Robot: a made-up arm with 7 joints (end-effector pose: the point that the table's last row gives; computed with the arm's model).
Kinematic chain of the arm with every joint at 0, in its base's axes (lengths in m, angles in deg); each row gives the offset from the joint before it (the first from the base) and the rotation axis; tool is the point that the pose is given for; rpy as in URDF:
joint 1: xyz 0 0 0.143 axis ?
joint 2: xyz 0 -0.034 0.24 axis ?
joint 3: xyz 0 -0.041 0.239 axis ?
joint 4: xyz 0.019 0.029 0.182 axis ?
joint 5: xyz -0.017 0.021 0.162 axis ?
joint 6: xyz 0 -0.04 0.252 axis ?
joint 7: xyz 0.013 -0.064 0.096 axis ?
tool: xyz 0 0 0 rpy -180 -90 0
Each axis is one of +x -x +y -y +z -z.
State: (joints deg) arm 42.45 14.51 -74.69 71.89 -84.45 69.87 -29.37
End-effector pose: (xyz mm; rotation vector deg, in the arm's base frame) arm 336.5 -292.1 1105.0 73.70 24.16 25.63
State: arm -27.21 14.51 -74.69 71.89 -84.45 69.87 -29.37
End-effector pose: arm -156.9 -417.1 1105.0 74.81 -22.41 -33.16
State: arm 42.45 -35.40 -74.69 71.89 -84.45 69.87 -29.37
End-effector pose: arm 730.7 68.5 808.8 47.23 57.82 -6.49
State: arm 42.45 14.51 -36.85 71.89 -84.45 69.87 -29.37
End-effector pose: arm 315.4 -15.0 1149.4 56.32 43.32 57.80
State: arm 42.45 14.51 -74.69 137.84 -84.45 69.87 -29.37
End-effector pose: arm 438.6 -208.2 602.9 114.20 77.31 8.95
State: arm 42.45 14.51 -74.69 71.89 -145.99 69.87 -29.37
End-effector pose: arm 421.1 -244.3 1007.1 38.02 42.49 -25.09
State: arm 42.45 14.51 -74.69 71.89 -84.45 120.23 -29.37
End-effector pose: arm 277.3 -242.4 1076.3 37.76 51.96 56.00
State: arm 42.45 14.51 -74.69 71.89 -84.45 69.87 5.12
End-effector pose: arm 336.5 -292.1 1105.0 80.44 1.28 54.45
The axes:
joint 1: +z
joint 2: -y
joint 3: +z
joint 4: +y
joint 5: +z
joint 6: -y
joint 7: +x

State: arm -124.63 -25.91 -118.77 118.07 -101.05 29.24 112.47
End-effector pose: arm -466.0 343.0 705.9 -70.68 -45.57 -111.54
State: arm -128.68 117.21 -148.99 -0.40 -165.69 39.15 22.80
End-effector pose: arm 352.2 801.8 21.6 32.99 77.37 66.33
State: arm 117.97 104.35 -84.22 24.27 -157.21 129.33 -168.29
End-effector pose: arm 574.3 -566.5 388.0 -27.26 75.60 -41.46
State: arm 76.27 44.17 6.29 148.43 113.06 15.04 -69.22
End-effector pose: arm 17.7 188.1 484.7 -43.95 -62.75 8.43
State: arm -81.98 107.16 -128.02 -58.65 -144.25 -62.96 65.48
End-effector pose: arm 136.8 624.2 549.1 82.67 -75.95 44.88
